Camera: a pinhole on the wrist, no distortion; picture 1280 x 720 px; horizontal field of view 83.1 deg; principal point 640.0 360.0 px. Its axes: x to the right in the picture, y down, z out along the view. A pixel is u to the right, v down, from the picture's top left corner.
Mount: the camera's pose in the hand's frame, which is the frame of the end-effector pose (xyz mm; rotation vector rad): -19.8 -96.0 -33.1 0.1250 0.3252 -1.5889
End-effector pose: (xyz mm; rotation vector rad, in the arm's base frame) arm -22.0 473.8 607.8 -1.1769 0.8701 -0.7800
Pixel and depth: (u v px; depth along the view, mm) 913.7 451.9 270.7
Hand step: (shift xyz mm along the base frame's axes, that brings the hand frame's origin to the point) 171.5 -10.1 287.3
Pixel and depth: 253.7 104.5 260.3
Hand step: 199.2 172.6 86.2
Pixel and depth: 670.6 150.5 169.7
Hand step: 85.7 68.8 174.6
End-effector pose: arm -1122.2 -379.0 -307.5 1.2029 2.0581 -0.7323
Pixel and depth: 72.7 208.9 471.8
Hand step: 259.3 -355.1 -328.2
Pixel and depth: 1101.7 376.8 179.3
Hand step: -203.7 -185.8 -30.5
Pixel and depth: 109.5 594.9 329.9
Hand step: 66.1 -150.8 -325.0
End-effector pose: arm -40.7 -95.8 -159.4 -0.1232 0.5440 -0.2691
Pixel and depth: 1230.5 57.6 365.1
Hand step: -91.2 -411.3 373.4
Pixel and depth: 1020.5 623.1 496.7
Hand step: 242.4 -512.7 280.8
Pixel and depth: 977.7 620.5 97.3
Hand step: 5.5 -165.6 55.1
